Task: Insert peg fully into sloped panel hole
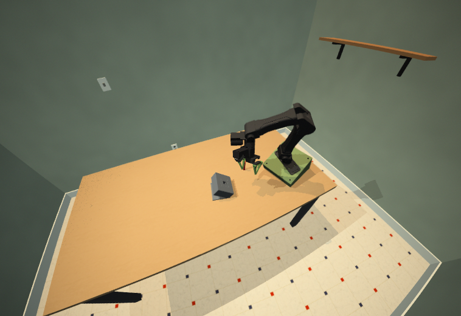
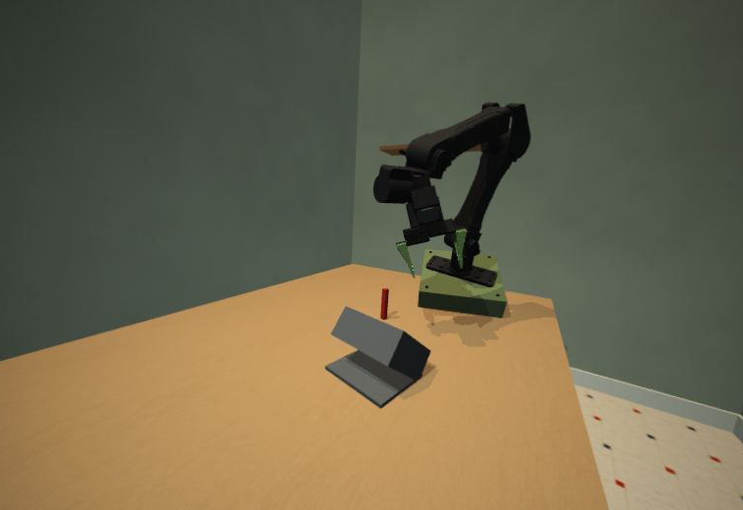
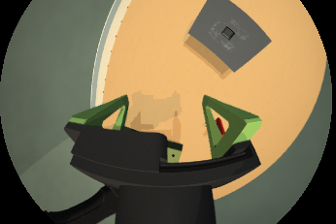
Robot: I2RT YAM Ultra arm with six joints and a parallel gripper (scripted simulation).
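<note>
Now: hand 40 mm past the red peg, 140 mm to the left of it and 120 mm above it.
</note>
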